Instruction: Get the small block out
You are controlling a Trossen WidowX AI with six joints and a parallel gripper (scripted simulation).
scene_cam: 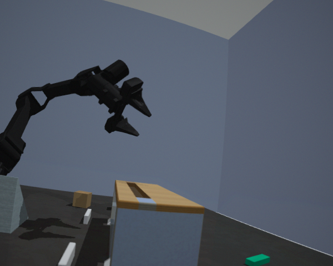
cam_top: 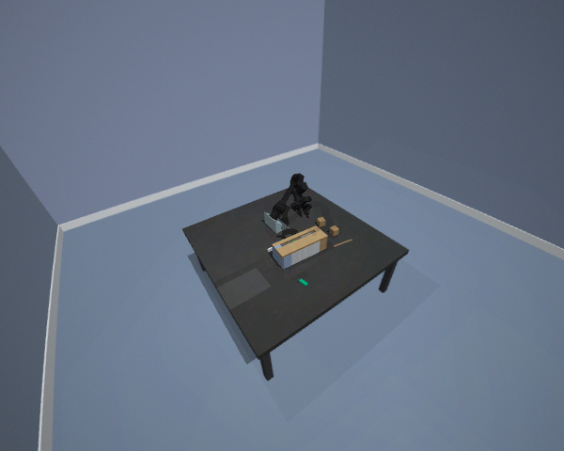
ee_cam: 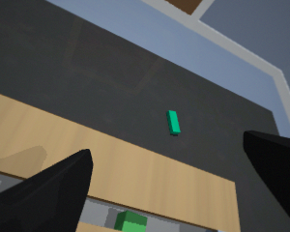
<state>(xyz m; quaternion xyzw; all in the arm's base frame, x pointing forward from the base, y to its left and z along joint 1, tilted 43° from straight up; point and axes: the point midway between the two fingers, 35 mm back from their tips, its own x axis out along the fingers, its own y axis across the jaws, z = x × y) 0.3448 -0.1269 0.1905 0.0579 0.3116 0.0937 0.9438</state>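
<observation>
My gripper tip is 2 cm past the box, 4 cm to the left of it and 23 cm above it. The rest, counted from my gripper tip: thin stick (13 cm ahead, 28 cm to the left, 29 cm below); then green block (2 cm behind, 8 cm to the right, 21 cm below).
</observation>
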